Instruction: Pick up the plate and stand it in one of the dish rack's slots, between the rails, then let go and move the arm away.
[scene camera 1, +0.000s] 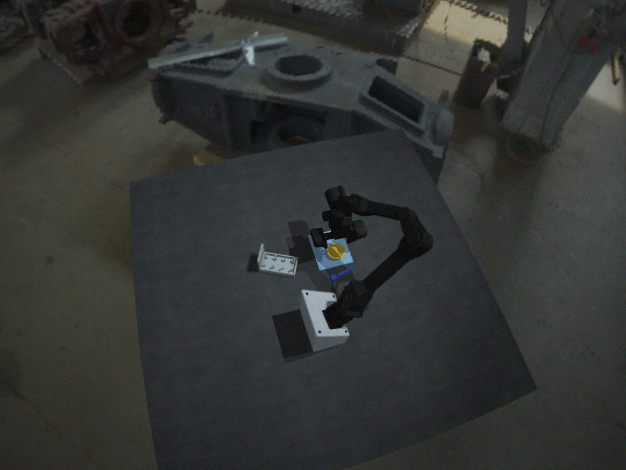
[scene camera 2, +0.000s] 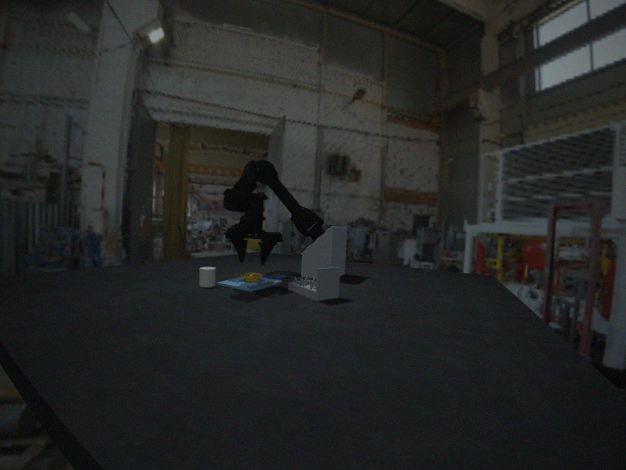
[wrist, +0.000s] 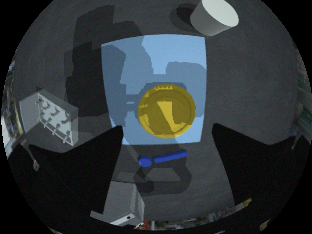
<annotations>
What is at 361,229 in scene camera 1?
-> My gripper.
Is my gripper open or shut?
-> Open.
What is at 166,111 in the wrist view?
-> A yellow plate.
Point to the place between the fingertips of my gripper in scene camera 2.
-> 251,263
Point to a dish rack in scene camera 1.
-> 271,263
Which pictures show the dish rack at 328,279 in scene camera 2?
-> Scene camera 1, scene camera 2 and the wrist view: all of them.
</annotations>
